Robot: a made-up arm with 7 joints. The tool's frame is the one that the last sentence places. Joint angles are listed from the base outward.
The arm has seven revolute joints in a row. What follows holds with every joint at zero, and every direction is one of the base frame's. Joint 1 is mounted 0.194 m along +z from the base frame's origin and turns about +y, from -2.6 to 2.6 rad. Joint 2 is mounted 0.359 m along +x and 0.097 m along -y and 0.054 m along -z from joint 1 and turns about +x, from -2.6 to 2.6 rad. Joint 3 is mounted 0.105 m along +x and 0.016 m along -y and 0.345 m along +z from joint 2 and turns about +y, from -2.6 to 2.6 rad. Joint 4 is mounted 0.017 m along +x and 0.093 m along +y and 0.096 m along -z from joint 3 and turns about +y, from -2.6 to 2.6 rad. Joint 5 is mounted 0.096 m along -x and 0.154 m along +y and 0.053 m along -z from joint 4 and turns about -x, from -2.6 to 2.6 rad. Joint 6 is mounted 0.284 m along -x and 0.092 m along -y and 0.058 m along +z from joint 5 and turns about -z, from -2.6 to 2.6 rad. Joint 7 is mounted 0.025 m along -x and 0.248 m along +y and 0.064 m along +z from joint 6 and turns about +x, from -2.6 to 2.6 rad. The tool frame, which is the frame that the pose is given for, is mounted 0.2 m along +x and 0.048 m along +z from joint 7; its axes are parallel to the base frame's.
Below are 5 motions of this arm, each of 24 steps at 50 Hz.
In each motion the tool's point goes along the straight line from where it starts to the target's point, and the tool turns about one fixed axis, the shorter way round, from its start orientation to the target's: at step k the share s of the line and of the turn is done. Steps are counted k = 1, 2, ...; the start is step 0. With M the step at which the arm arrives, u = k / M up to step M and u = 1 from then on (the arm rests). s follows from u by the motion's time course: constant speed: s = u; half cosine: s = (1 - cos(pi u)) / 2; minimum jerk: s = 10 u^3 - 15 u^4 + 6 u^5.
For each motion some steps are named. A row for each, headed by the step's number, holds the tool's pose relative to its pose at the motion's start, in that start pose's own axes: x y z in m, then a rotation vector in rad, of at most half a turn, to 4 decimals.
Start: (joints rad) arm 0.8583 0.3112 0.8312 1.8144 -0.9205 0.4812 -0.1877
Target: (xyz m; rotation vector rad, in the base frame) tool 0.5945 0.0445 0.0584 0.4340 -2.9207 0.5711
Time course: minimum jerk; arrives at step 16
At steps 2, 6, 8, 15, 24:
2: 0.0000 0.0002 -0.0029 0.0009 -0.0069 0.0029
6: 0.0000 0.0032 -0.0502 0.0163 -0.1181 0.0505
8: 0.0000 0.0058 -0.0913 0.0296 -0.2145 0.0918
15: 0.0000 0.0117 -0.1821 0.0590 -0.4280 0.1832
24: 0.0000 0.0117 -0.1825 0.0592 -0.4290 0.1836

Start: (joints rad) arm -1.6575 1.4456 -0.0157 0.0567 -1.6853 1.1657 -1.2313
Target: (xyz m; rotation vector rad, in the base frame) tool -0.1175 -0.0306 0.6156 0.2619 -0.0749 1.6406
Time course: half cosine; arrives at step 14
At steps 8, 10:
8: 0.0555 0.0046 -0.0258 -0.0777 0.0938 0.0103
10: 0.0737 0.0061 -0.0343 -0.1032 0.1246 0.0137

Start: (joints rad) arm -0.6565 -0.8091 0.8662 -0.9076 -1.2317 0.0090 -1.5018
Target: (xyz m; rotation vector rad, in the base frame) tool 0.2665 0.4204 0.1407 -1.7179 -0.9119 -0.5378
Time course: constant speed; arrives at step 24
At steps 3, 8, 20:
3: -0.0025 0.0401 -0.0109 -0.0833 -0.0411 -0.0182
8: -0.0067 0.1070 -0.0292 -0.2221 -0.1096 -0.0486
20: -0.0168 0.2676 -0.0729 -0.5553 -0.2739 -0.1216

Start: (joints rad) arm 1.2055 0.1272 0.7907 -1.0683 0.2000 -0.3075 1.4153
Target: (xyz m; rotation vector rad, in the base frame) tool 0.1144 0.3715 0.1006 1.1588 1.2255 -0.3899
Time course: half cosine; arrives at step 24
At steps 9, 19, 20, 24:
9: -0.0047 -0.0371 -0.0417 -0.0488 0.0405 -0.0560
19: -0.0137 -0.1078 -0.1212 -0.1419 0.1178 -0.1628
20: -0.0143 -0.1122 -0.1261 -0.1476 0.1226 -0.1694
24: -0.0153 -0.1202 -0.1352 -0.1582 0.1314 -0.1815

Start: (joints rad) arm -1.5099 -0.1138 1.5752 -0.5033 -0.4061 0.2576 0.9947
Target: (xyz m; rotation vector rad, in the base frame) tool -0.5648 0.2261 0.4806 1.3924 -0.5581 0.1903
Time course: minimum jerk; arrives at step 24
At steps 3, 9, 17, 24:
3: -0.0030 -0.0012 0.0003 0.0009 0.0018 0.0029
9: -0.0519 -0.0197 0.0045 0.0151 0.0308 0.0498
17: -0.1598 -0.0608 0.0140 0.0467 0.0948 0.1533
24: -0.1885 -0.0717 0.0165 0.0550 0.1118 0.1808

